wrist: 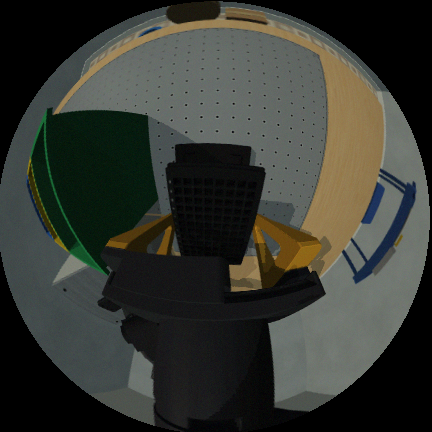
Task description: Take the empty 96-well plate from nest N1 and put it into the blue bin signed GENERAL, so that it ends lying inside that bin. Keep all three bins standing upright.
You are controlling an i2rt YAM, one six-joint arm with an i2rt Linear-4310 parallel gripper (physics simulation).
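Note:
The dark 96-well plate is between the two orange fingers of my gripper, near the middle of the wrist view. My gripper is shut on its long sides and holds it above the grey perforated board. A black block, which looks like the nest, shows behind the plate's far edge and is partly hidden by it. A large green bin stands to the left. Narrow yellow and blue edges show beyond it. The GENERAL sign does not show.
A wooden table border runs along the right of the board. Beyond it, a blue frame and a small blue object show. A dark rounded object is at the far edge. A grey box-like body is at the lower left.

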